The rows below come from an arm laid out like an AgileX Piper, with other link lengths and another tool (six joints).
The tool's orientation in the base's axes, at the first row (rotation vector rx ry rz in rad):
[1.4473, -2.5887, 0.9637]
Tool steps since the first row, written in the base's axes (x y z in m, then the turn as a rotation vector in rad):
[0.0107, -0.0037, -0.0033, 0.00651, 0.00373, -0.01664]
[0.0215, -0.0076, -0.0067, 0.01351, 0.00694, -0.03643]
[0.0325, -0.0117, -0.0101, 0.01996, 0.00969, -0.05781]
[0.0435, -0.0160, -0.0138, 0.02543, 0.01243, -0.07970]
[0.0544, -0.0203, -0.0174, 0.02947, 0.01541, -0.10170]
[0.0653, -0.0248, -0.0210, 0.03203, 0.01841, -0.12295]
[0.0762, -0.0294, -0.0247, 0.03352, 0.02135, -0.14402]
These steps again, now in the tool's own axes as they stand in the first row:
[-0.0043, -0.0081, 0.0075, -0.01164, 0.00471, 0.01325]
[-0.0085, -0.0162, 0.0152, -0.02413, 0.01042, 0.02944]
[-0.0127, -0.0246, 0.0230, -0.03644, 0.01718, 0.04702]
[-0.0168, -0.0329, 0.0312, -0.04835, 0.02496, 0.06475]
[-0.0208, -0.0412, 0.0393, -0.05965, 0.03399, 0.08207]
[-0.0247, -0.0496, 0.0474, -0.06990, 0.04381, 0.09837]
[-0.0285, -0.0580, 0.0558, -0.07944, 0.05435, 0.11427]

